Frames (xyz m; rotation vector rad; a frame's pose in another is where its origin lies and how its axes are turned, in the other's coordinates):
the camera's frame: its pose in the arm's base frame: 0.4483 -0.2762 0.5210 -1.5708 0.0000 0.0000
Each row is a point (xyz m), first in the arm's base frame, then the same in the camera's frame.
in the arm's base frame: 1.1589 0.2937 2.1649
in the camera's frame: 0.7106 -1.6439 0.5699
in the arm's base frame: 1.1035 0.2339 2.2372
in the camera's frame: 0.6552 -1.7162 0.5101
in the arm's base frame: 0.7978 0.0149 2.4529
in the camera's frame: 0.3495 -1.9319 0.2911
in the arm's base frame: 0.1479 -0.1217 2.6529
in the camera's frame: -0.3004 -2.1319 0.1545
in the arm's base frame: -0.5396 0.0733 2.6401
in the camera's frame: -0.9879 -2.1191 0.3495
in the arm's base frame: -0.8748 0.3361 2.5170
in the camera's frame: -1.3231 -1.9960 0.6123
